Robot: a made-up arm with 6 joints. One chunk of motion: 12 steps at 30 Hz.
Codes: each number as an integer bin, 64 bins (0 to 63) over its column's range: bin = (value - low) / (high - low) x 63, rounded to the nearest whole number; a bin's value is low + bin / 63 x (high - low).
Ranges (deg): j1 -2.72..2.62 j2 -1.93..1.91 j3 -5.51..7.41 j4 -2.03..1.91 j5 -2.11..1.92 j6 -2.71..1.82
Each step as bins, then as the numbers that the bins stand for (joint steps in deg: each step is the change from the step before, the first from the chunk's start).
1 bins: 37 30 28 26 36 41
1 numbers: 0.416 -0.101 0.232 -0.404 0.193 0.238
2 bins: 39 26 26 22 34 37
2 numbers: 0.586 -0.345 -0.178 -0.654 0.065 -0.050
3 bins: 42 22 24 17 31 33
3 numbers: 0.840 -0.589 -0.588 -0.967 -0.127 -0.337
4 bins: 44 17 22 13 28 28
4 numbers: 1.010 -0.894 -0.998 -1.217 -0.319 -0.697
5 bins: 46 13 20 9 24 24
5 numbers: 1.179 -1.138 -1.408 -1.467 -0.575 -0.984
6 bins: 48 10 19 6 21 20
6 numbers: 1.349 -1.320 -1.613 -1.655 -0.767 -1.272
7 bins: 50 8 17 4 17 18
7 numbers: 1.518 -1.442 -2.024 -1.780 -1.023 -1.416
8 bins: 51 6 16 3 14 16
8 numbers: 1.603 -1.564 -2.229 -1.842 -1.214 -1.560
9 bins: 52 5 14 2 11 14
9 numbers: 1.688 -1.625 -2.639 -1.905 -1.406 -1.703
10 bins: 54 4 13 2 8 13
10 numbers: 1.857 -1.686 -2.844 -1.905 -1.598 -1.775
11 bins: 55 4 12 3 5 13
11 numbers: 1.942 -1.686 -3.049 -1.842 -1.790 -1.775
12 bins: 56 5 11 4 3 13
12 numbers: 2.027 -1.625 -3.254 -1.780 -1.918 -1.775
